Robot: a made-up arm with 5 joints.
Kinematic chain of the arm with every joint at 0, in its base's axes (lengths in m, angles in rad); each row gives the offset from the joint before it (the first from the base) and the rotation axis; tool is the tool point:
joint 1: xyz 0 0 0.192 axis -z
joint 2: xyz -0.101 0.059 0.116 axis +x
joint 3: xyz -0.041 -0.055 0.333 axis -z
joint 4: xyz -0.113 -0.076 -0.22 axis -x
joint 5: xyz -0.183 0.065 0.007 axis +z
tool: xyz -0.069 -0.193 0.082
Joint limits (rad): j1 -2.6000..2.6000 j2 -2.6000..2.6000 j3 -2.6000..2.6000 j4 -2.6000..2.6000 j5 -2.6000..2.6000
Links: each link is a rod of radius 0.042 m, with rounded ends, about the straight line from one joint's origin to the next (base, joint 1, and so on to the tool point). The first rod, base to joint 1, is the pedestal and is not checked.
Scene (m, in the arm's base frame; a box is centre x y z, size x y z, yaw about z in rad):
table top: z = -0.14
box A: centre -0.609 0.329 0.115 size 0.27 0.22 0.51 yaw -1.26
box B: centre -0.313 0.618 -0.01 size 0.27 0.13 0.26 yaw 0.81
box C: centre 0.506 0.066 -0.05 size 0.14 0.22 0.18 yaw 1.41
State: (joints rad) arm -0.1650 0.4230 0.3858 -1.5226 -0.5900
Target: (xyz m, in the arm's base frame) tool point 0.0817 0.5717 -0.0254
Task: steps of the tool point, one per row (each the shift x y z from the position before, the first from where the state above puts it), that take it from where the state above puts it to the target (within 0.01 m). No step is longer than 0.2 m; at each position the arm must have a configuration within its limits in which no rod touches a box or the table.
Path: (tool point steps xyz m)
1: 0.0139 0.0285 -0.0975
2: 0.0372 0.0657 -0.1108
3: 0.0731 0.0904 -0.1034
4: 0.1133 0.0931 -0.0793
5: 0.0563 0.1480 -0.0090
6: 0.1050 0.1254 0.0006
7: 0.1426 0.0866 0.0095
8: 0.1637 0.0373 0.0166

